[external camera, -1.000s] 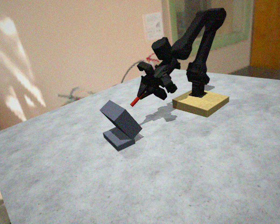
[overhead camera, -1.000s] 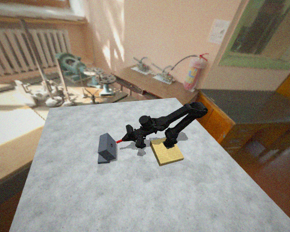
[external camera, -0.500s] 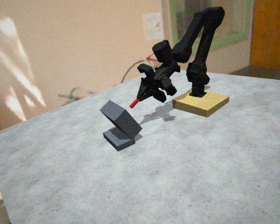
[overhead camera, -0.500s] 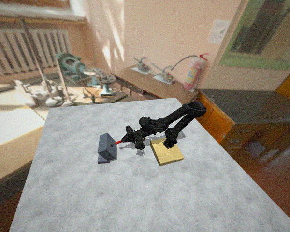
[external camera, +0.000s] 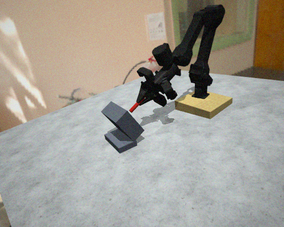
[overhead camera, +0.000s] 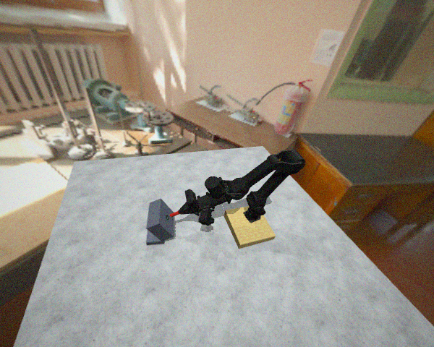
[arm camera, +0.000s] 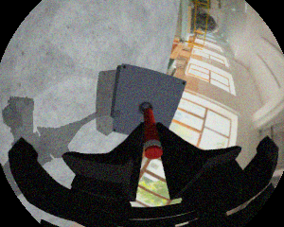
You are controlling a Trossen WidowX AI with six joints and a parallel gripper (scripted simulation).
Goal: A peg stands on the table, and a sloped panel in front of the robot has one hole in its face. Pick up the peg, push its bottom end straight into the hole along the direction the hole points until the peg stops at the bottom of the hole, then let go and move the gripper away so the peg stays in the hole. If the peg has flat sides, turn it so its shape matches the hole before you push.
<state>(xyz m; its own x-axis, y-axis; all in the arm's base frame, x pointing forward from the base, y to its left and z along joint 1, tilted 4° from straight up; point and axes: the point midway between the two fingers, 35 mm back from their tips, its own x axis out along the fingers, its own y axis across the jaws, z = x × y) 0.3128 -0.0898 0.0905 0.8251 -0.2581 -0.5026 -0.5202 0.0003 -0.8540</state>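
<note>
Now: the grey sloped panel 70 mm ahead of my gripper tip, 40 mm below it and 30 mm to the right of it. The rest, counted from my gripper tip: red round peg 10 mm behind, 10 mm above; grey foot plate 110 mm below, 90 mm ahead, 40 mm to the right.
</note>
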